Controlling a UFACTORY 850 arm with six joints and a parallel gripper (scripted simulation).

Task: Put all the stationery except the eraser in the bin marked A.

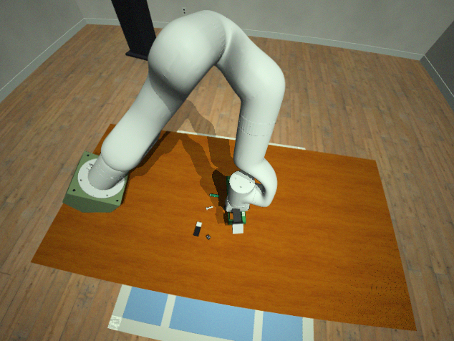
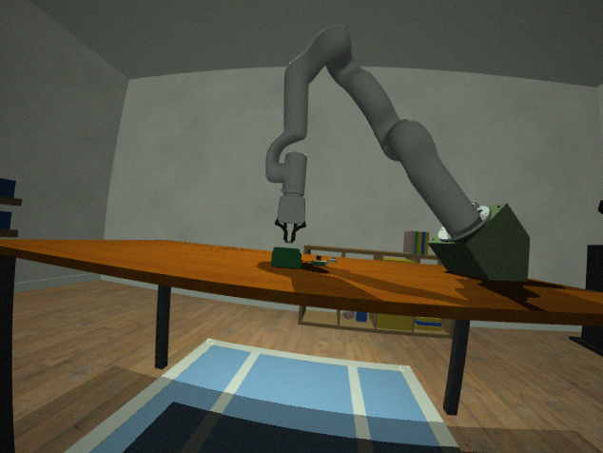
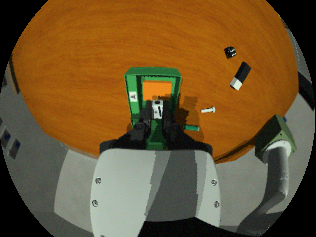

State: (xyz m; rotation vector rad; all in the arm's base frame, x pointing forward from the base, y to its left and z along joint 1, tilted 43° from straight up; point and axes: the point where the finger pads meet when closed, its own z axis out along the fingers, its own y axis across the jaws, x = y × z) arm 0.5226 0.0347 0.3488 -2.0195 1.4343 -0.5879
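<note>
Now: the orange pad 7 cm below my hand. Also, from my hand: green bin (3 cm behind, 8 cm to the left, 6 cm below); white bolt (14 cm behind, 2 cm to the right, 8 cm below); grey-white thing (1 cm below).
</note>
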